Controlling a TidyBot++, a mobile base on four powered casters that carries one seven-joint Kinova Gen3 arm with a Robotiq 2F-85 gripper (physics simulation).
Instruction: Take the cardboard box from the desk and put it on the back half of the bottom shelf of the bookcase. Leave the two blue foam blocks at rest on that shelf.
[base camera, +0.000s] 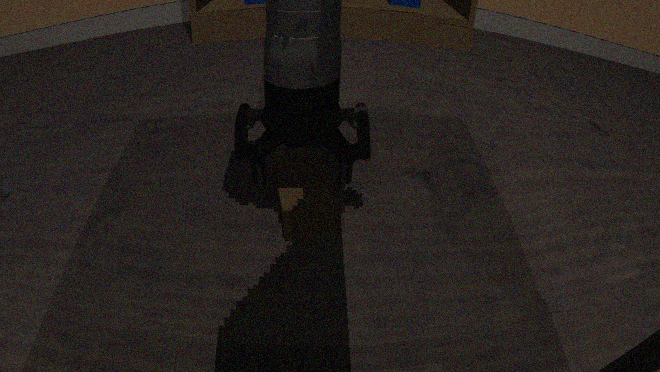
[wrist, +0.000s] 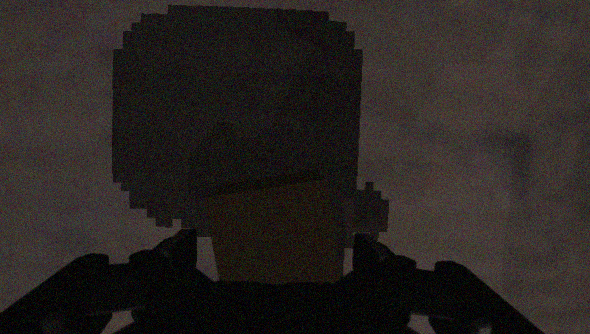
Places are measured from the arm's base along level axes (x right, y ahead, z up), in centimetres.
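Pixels of known places: gripper, fingertip midpoint: (base camera: 301, 184) (wrist: 275, 248).
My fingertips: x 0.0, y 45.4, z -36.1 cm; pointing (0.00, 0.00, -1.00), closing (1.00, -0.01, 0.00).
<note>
Behind a point stands the place of what it marks.
The brown cardboard box (base camera: 316, 215) @[z -36.0, x 1.6, y 40.2 cm] (wrist: 277, 230) @[z -34.6, x 0.1, y 46.9 cm] is low over or on the floor between the spread fingers, slightly turned in the wrist view. My gripper (base camera: 302, 175) @[z -36.1, x 0.0, y 45.4 cm] (wrist: 275, 248) @[z -36.1, x 0.0, y 45.4 cm] points down and is open around the box, with gaps between box and fingers on both sides in the wrist view. Heavy shadow hides whether the box's underside touches the floor. The bookcase (base camera: 405, 27) @[z -34.8, x 26.3, y 108.1 cm] stands beyond the arm at the top of the base view, its lowest part showing. Two blue foam blocks (base camera: 255, 1) @[z -28.9, x -14.8, y 113.1 cm] (base camera: 405, 3) @[z -28.7, x 27.2, y 114.3 cm] show partly on its bottom shelf. The desk does not show.
The arm (base camera: 302, 55) @[z -18.1, x 0.1, y 41.7 cm] covers the middle of the bookcase front. Orange walls (base camera: 575, 20) @[z -26.1, x 110.2, y 138.3 cm] with pale baseboards (base camera: 565, 40) @[z -35.9, x 106.6, y 136.9 cm] run to both sides of it. The wooden floor (base camera: 425, 275) @[z -39.7, x 13.6, y 34.1 cm] carries a dark shadow below the gripper. A black edge (base camera: 640, 357) cuts the lower right corner.
</note>
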